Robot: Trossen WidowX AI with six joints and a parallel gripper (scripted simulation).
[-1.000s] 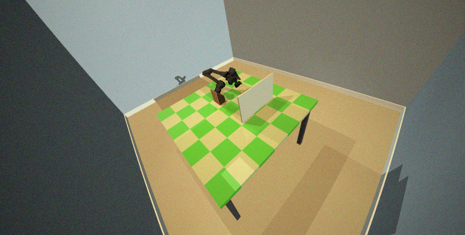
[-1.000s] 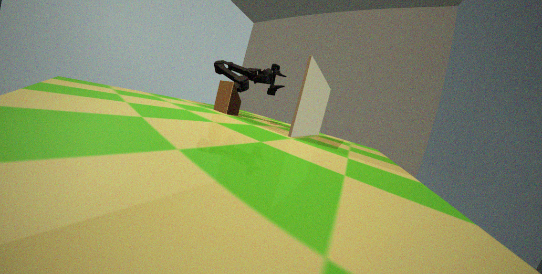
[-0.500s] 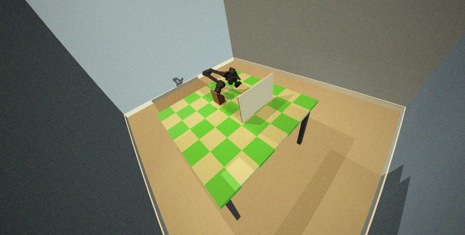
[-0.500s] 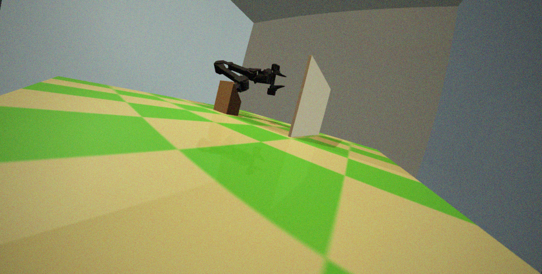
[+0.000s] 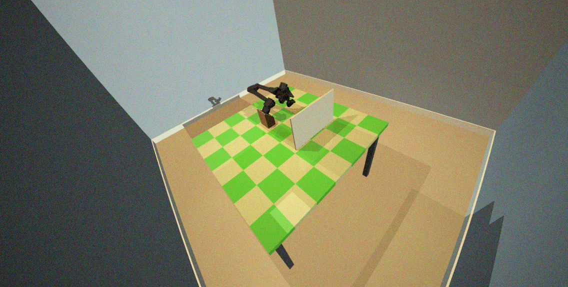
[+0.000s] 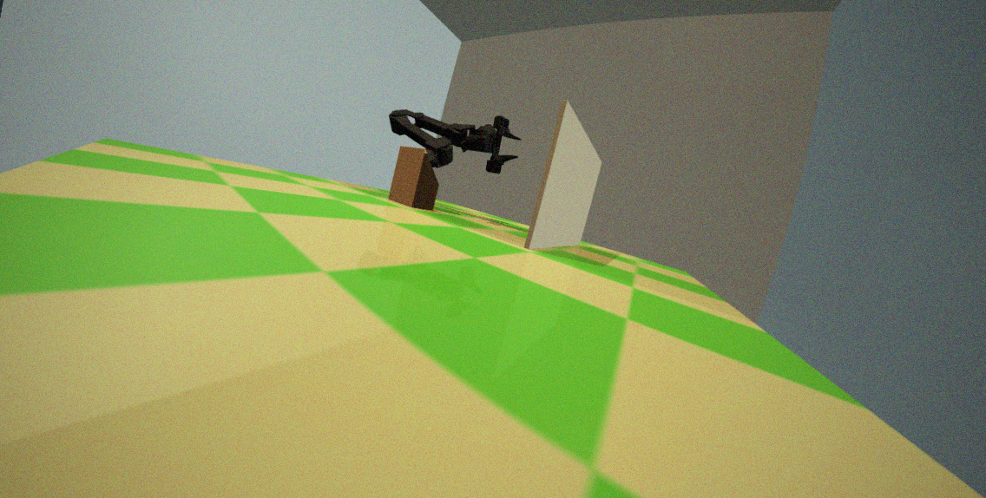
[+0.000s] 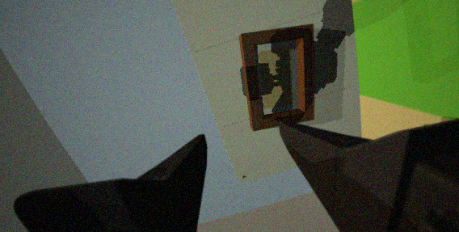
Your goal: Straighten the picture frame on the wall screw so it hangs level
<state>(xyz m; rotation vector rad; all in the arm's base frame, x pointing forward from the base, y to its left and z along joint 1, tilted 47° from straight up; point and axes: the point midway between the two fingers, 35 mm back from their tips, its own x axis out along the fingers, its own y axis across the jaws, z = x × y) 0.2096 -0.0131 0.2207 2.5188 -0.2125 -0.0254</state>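
Right now my gripper tip is 190 mm short of the picture frame and 90 mm above it. From my gripper tip the other things lie so: wall panel: 200 mm ahead, 110 mm below, 20 mm to the right.
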